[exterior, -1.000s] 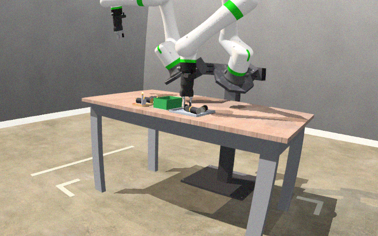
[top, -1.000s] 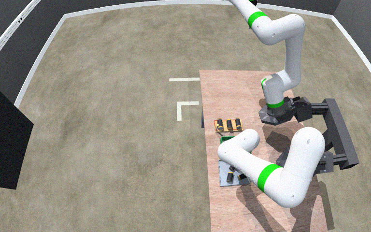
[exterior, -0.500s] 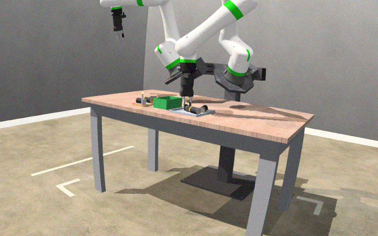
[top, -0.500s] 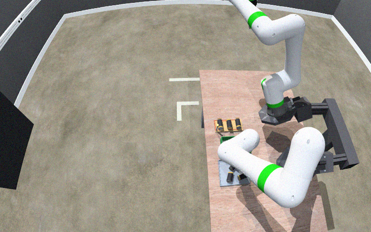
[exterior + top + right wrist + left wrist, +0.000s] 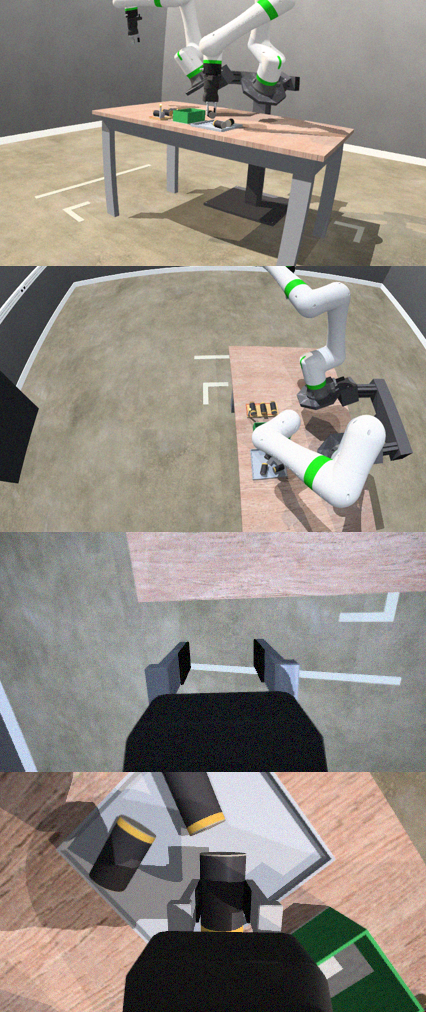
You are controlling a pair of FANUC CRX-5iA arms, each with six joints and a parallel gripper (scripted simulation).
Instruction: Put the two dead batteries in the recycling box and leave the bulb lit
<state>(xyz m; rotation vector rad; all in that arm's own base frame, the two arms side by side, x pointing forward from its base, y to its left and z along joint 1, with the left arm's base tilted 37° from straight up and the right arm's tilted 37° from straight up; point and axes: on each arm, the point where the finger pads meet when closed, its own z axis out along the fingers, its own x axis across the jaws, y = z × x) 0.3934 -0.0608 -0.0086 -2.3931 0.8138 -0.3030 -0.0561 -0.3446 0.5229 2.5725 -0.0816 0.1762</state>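
My left hand is 40 mm to the right of the grey tray and 70 mm above it. From my left hand the other things lie so: green recycling box: 20 mm behind, 140 mm to the right, 60 mm below.
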